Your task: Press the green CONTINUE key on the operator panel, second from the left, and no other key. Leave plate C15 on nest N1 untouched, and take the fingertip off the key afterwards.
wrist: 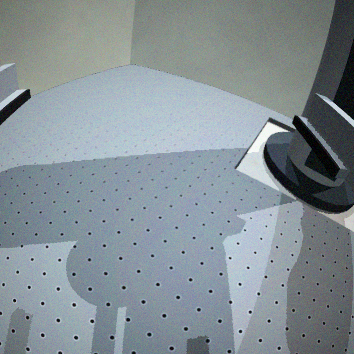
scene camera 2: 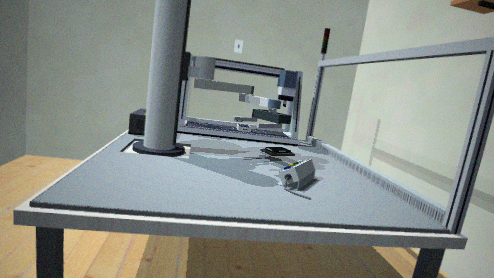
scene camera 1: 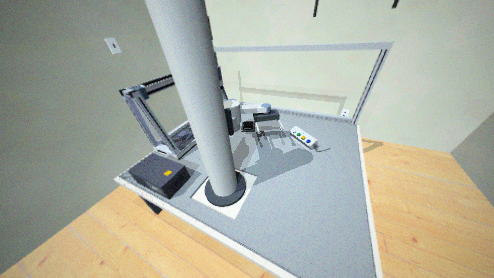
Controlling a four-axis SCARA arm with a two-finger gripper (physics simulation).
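Pixels of known places: gripper, fingertip midpoint: [wrist: 162, 80] [scene camera 2: 245, 122] [scene camera 1: 271, 131]; arm's base, origin of the base link: [wrist: 312, 169] [scene camera 2: 158, 150] [scene camera 1: 225, 187].
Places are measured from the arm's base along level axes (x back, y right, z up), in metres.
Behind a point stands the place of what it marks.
Observation:
The operator panel [scene camera 1: 313, 144] {x -0.523, y 0.426, z 0.068 m} [scene camera 2: 305, 173] {x -0.616, y 0.383, z 0.061 m} is a small sloped white box on the table. Its green key [scene camera 1: 299, 134] {x -0.592, y 0.314, z 0.081 m} [scene camera 2: 299, 162] {x -0.621, y 0.281, z 0.078 m} sits second in the row, between a white key and the yellow key [scene camera 1: 303, 137] {x -0.562, y 0.349, z 0.082 m}; the blue key [scene camera 1: 308, 141] {x -0.530, y 0.389, z 0.079 m} is at the cable end. My gripper [scene camera 1: 271, 132] {x -0.383, y 0.154, z 0.208 m} [scene camera 2: 249, 122] {x -0.383, y 0.154, z 0.208 m} [wrist: 162, 80] {x -0.383, y 0.154, z 0.208 m} is open and empty, raised above the table, left of the panel in scene camera 1 and apart from it. The dark square nest [scene camera 1: 248, 126] {x -0.618, y -0.140, z 0.037 m} [scene camera 2: 278, 150] {x -0.631, y -0.110, z 0.039 m} with a dark top stands left of the gripper; plate and labels cannot be made out. The panel does not show in the wrist view.
The thick grey column [scene camera 1: 200, 90] {x 0.053, y 0.053, z 0.626 m} [scene camera 2: 165, 75] {x -0.007, y 0.074, z 0.364 m} [wrist: 300, 155] {x -0.058, y 0.047, z 0.045 m} stands on a round dark base. A black box [scene camera 1: 159, 172] {x 0.137, y -0.351, z 0.128 m} [scene camera 2: 137, 122] {x 0.160, y -0.249, z 0.084 m} is beside it. A metal frame [scene camera 1: 145, 117] {x -0.049, y -0.575, z 0.354 m} stands at the left, a tall clear guard [scene camera 1: 305, 47] {x -1.004, y 0.204, z 0.604 m} [scene camera 2: 405, 54] {x -1.004, y 0.291, z 0.595 m} along the back. A cable leaves the panel.

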